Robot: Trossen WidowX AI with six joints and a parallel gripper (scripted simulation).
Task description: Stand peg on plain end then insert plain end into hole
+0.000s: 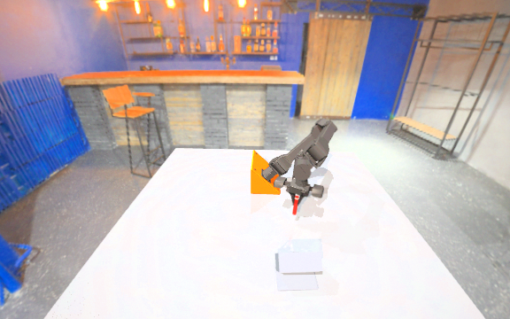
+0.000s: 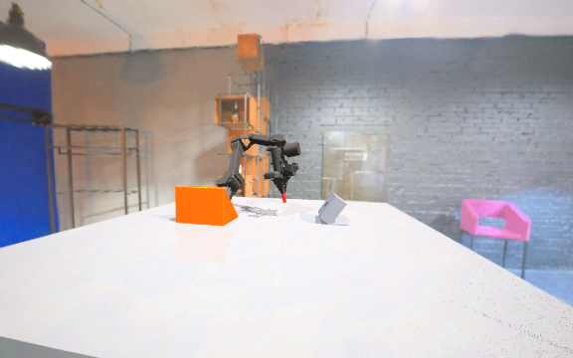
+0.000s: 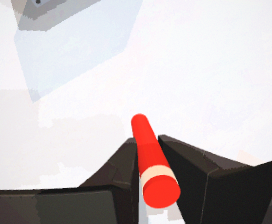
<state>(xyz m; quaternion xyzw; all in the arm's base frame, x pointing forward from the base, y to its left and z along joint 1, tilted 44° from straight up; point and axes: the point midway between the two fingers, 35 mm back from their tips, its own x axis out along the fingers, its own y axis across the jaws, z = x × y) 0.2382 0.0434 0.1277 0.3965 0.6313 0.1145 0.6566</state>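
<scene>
My gripper tip is now 210 mm short of the grey sloped panel, 20 mm to the left of it and 50 mm above it. From my gripper tip the other things lie so: red peg (20 mm above).
</scene>
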